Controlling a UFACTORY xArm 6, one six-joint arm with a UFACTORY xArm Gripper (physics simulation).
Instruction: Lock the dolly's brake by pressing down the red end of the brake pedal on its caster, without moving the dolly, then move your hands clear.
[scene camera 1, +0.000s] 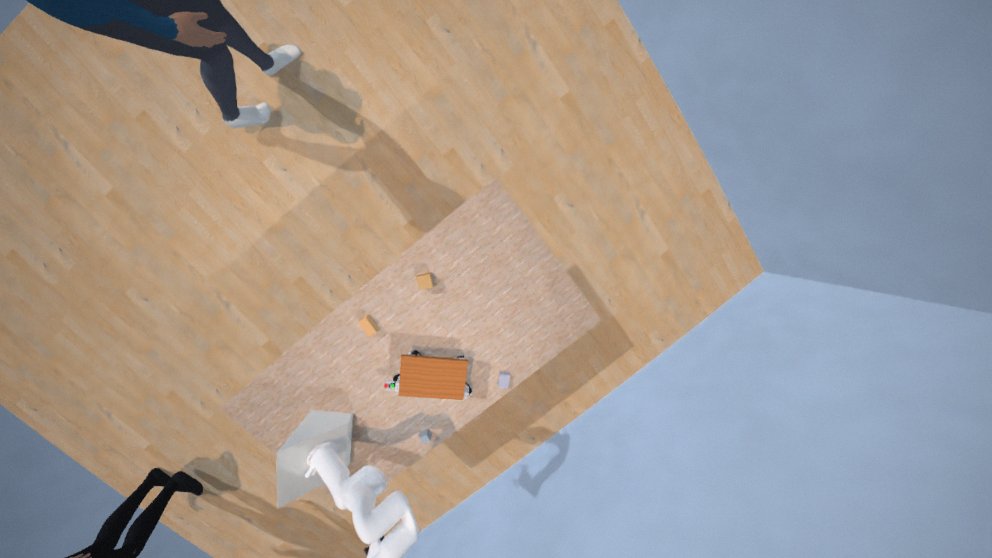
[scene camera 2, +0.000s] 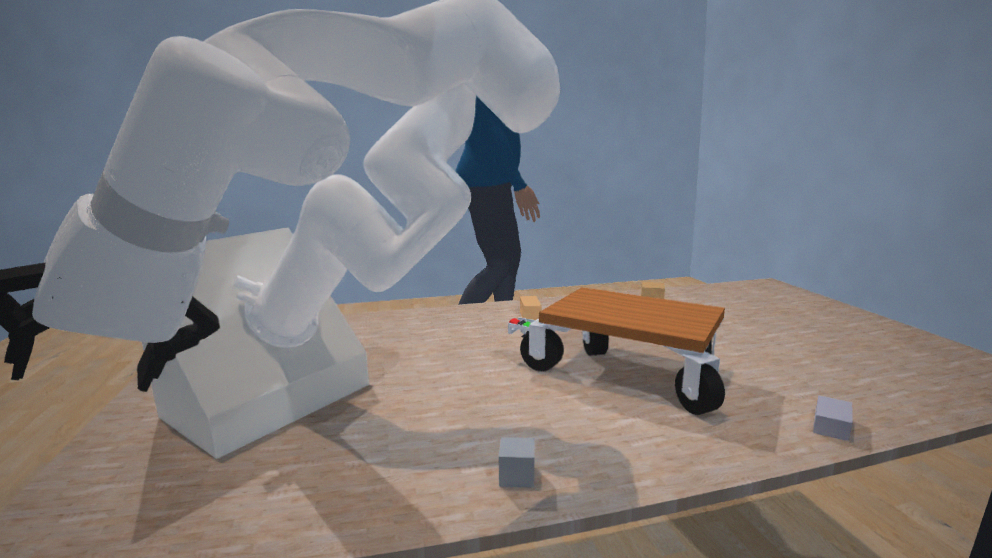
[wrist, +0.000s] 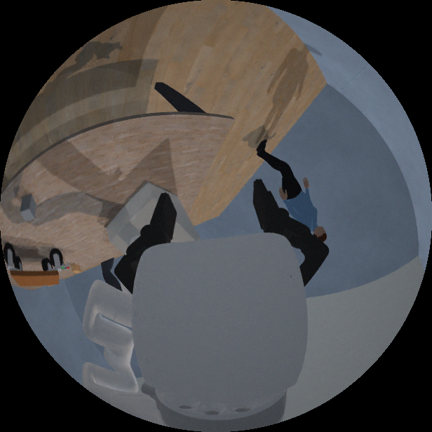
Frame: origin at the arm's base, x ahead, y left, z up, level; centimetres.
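Seen in the pictures: gripper, between the fingertips: (scene camera 2: 83, 373); arm's base, origin of its link: (scene camera 1: 321, 453) (scene camera 2: 281, 315).
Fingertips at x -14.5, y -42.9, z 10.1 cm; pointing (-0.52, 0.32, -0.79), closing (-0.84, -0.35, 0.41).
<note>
Offsets run from my fingertips to a thing's top centre. "spot": to the spot under its first point.
The dolly @[spot: dx +77.5, dy +28.9, dz -12.9 cm] (scene camera 1: 433, 376) (scene camera 2: 631, 317) (wrist: 35, 278) has an orange-brown wooden deck and black caster wheels and stands upright on the board. At one corner, a caster carries the brake pedal, with a red end @[spot: dx +58.0, dy +41.4, dz -16.4 cm] (scene camera 1: 386, 385) (scene camera 2: 514, 321) (wrist: 67, 267) farther out and a green end @[spot: dx +59.1, dy +38.7, dz -16.6 cm] (scene camera 2: 526, 324) nearer the deck. In the second scene view the red end looks slightly higher than the green; the exact tilt is too small to tell. My gripper (scene camera 2: 81, 380) (wrist: 211, 195) is wide open and empty, far from the dolly, on the other side of the pedestal. The first scene view does not clearly show its fingers.
The pale pedestal (scene camera 1: 332, 423) (scene camera 2: 208, 409) stands between my gripper and the dolly. A grey block @[dx +42.8, dy +6.4, dz -20.8 cm] (scene camera 1: 425, 436) (scene camera 2: 516, 461) (wrist: 28, 206), a lavender block @[dx +93.4, dy -2.8, dz -22.2 cm] (scene camera 1: 504, 380) (scene camera 2: 833, 417) and two tan blocks @[dx +106.9, dy +60.3, dz -19.4 cm] (scene camera 1: 424, 281) @[dx +72.6, dy +65.8, dz -21.0 cm] (scene camera 1: 367, 324) lie around the dolly. Two people stand beyond the board.
</note>
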